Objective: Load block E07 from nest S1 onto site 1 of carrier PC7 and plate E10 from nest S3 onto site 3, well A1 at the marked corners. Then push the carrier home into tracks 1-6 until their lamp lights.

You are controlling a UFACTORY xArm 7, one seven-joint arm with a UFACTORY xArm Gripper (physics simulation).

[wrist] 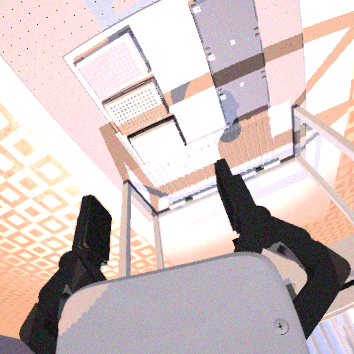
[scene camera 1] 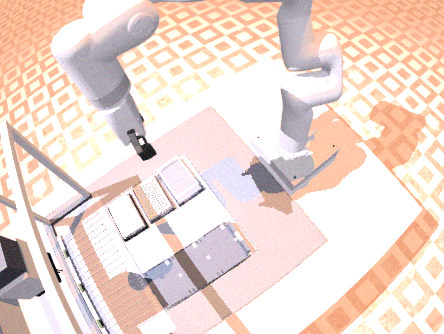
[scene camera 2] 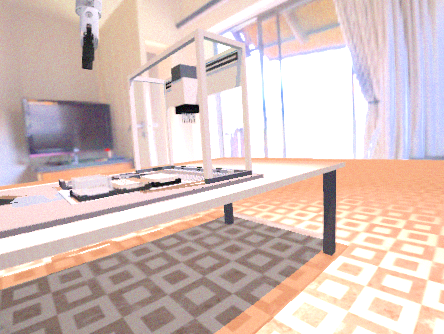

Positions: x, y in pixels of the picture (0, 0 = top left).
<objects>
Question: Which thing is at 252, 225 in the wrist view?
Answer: My gripper.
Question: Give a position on a dotted well plate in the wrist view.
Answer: At 143, 104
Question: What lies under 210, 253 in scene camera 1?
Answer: A grey carrier.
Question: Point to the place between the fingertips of my gripper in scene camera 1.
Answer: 143, 139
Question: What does my gripper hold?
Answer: Nothing.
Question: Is my gripper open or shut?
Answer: Open.
</objects>
